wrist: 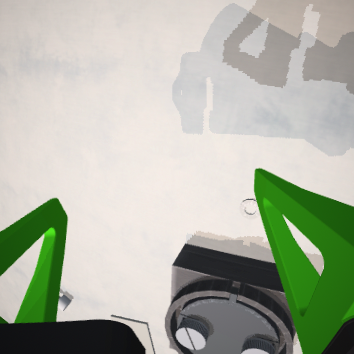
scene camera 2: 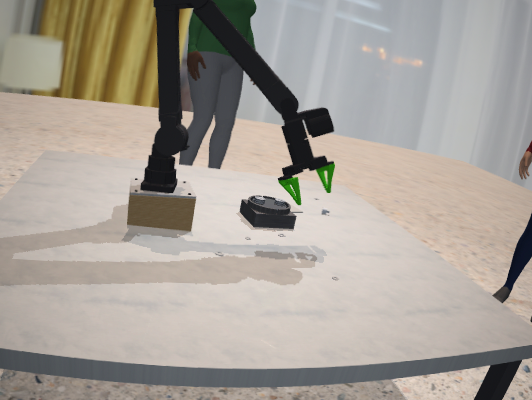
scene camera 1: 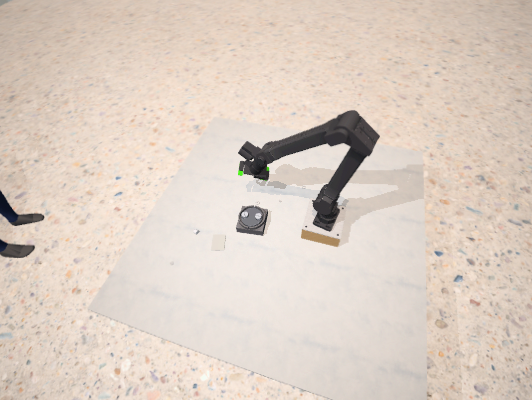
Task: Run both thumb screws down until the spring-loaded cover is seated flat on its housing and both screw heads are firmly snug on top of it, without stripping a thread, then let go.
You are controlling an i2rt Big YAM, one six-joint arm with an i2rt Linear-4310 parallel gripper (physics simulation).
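Places are measured from the arm's base along level axes (x ahead, y left, z up), in millimetres.
Pixels of known places: gripper, fingertip midpoint: (wrist: 155, 193) (scene camera 2: 314, 198) (scene camera 1: 250, 176); arm's base, link origin: (scene camera 2: 159, 186) (scene camera 1: 326, 217).
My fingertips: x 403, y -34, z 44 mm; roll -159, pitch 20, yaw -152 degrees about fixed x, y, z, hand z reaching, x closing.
Note:
For each thing: its middle in the pictures, then the offset to it from my fingertips. Level surfaces: height alone.
- black square housing, body centre: (wrist: 230, 319) (scene camera 2: 267, 211) (scene camera 1: 252, 219) dy +159, dx -91, dz -101 mm
- round dark cover, body centre: (wrist: 227, 329) (scene camera 2: 268, 206) (scene camera 1: 251, 217) dy +159, dx -90, dz -86 mm
- silver slotted thumb screw, body centre: (wrist: 195, 324) (scene camera 2: 279, 205) (scene camera 1: 245, 216) dy +168, dx -60, dz -81 mm
- thin pale plate, body centre: (wrist: 133, 338) (scene camera 1: 218, 242) dy +321, dx -2, dz -127 mm
- small metal piece, body centre: (wrist: 60, 300) (scene camera 2: 325, 211) (scene camera 1: 195, 231) dy +324, dx +125, dz -119 mm
- table, surface height: dz -129 mm
The black square housing (scene camera 1: 250, 230) (scene camera 2: 272, 220) (wrist: 225, 262) sits on the table, with the round dark cover (scene camera 1: 251, 220) (wrist: 227, 320) inside its raised ring. One silver slotted thumb screw (scene camera 1: 244, 214) (scene camera 2: 279, 202) (wrist: 190, 339) stands on the side away from the arm base, the other screw (scene camera 1: 258, 216) (scene camera 2: 259, 198) (wrist: 256, 351) on the side nearer it. In the wrist view their knurled sides show above the cover; the lower edge cuts the view off. Whether the cover is seated flat cannot be told. My gripper (scene camera 1: 254, 171) (scene camera 2: 314, 197) (wrist: 155, 193) is open and empty, above the table and off to one side of the housing.
The arm base block (scene camera 1: 320, 237) (scene camera 2: 160, 212) stands beside the housing. A thin pale plate (scene camera 1: 218, 242) lies on its other side, with a small metal piece (scene camera 1: 196, 231) (scene camera 2: 325, 212) (wrist: 65, 300) farther out. Several small rings lie on the table (scene camera 2: 150, 320). People stand beyond the table.

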